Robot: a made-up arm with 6 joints.
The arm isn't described. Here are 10 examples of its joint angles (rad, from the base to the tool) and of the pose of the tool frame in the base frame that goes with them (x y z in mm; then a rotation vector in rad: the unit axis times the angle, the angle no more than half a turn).
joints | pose
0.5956 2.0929 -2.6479 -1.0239 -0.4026 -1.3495 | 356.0 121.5 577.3 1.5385 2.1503 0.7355
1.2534 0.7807 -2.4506 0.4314 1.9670 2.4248 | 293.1 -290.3 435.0 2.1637 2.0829 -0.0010
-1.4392 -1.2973 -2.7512 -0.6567 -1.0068 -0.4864 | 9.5 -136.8 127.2 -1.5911 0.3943 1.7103
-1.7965 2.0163 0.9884 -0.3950 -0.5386 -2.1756 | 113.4 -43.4 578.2 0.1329 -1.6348 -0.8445
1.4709 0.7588 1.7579 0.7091 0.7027 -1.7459 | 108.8 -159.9 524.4 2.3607 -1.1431 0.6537
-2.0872 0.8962 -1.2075 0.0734 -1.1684 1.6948 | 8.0 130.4 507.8 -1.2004 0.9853 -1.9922
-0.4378 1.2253 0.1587 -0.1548 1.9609 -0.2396 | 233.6 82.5 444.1 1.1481 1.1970 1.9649
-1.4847 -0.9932 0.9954 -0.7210 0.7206 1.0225 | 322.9 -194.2 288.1 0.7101 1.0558 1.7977
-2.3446 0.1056 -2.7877 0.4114 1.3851 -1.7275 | 27.1 199.0 269.3 -1.1356 -1.7362 0.3786
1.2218 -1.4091 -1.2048 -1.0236 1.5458 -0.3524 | 449.8 -141.8 440.1 -1.2572 1.2856 -1.2267
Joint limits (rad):
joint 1: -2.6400..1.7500
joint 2: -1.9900..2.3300
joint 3: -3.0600..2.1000
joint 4: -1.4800..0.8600
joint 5: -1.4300..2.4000
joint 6: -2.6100..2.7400
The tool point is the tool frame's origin. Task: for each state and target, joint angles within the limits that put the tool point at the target. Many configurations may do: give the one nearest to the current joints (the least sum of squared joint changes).
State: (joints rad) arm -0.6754 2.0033 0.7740 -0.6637 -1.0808 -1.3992
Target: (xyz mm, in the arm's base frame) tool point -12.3 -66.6 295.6
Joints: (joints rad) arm -0.5393 1.5477 0.4032 -1.3940 -0.8666 -1.4095
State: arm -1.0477 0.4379 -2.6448 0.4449 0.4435 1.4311
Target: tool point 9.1 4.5 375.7
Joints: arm -0.5746 0.4615 -3.0600 0.6329 -0.0713 1.7959
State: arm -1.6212 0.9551 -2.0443 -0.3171 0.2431 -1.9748
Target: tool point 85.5 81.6 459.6
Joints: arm -2.0533 0.6961 -1.9638 0.3960 0.1820 -1.8726
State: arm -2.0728 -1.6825 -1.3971 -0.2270 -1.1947 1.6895
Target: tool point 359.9 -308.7 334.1
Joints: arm -1.3799 -1.9900 -1.6036 0.5569 -1.3657 1.5943
